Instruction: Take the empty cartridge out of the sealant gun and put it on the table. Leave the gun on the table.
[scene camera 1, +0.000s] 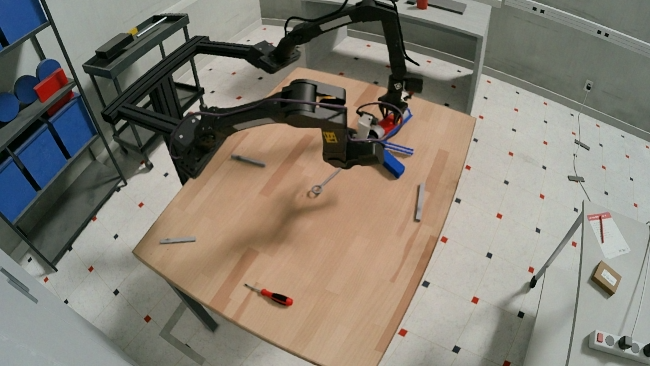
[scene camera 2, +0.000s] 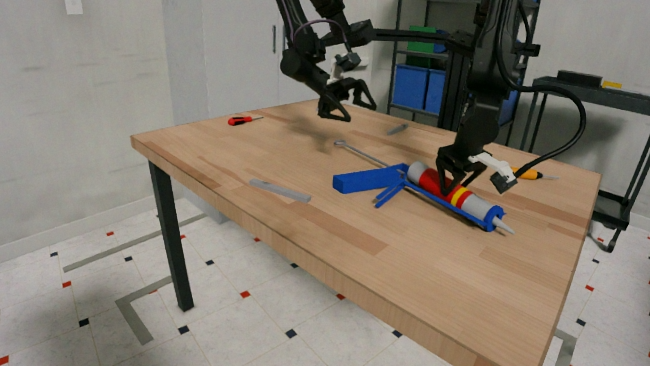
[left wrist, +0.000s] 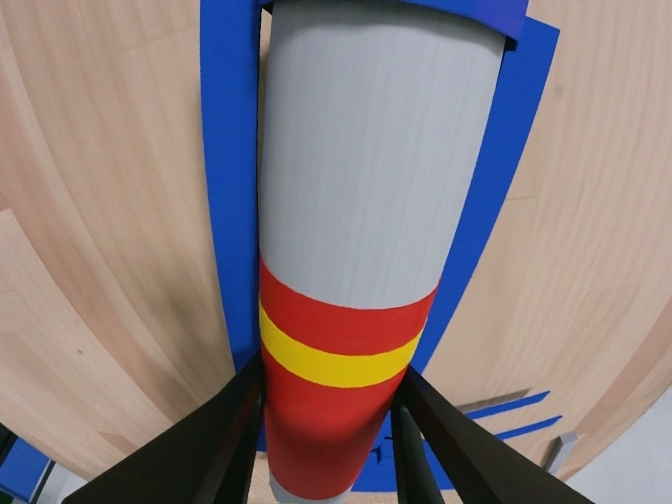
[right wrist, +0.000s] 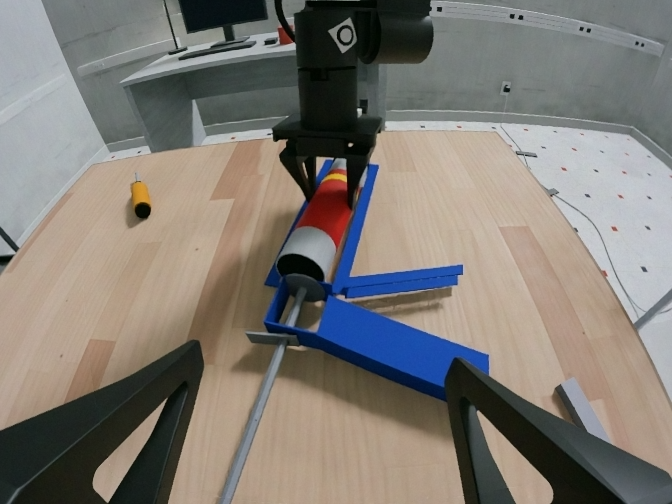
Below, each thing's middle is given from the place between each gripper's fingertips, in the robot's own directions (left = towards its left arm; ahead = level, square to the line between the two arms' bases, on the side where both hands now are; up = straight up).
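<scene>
Blue sealant gun (scene camera 2: 346, 183): my left hand 160 mm to the left of it, 20 mm past it, 20 mm above it. Counted from my left hand: grey bar (right wrist: 580, 410), 190 mm ahead, 320 mm to the right, 40 mm below; white cartridge (left wrist: 373, 124), 10 mm ahead, 20 mm to the left, 10 mm below.
My right gripper (scene camera 2: 363, 114): 9 cm to the right of the blue sealant gun, 14 cm above it. Counted from my right hand: grey bar, 7 cm to the right, 21 cm ahead, 15 cm below; white cartridge, 3 cm ahead, 27 cm to the left, 12 cm below.
</scene>
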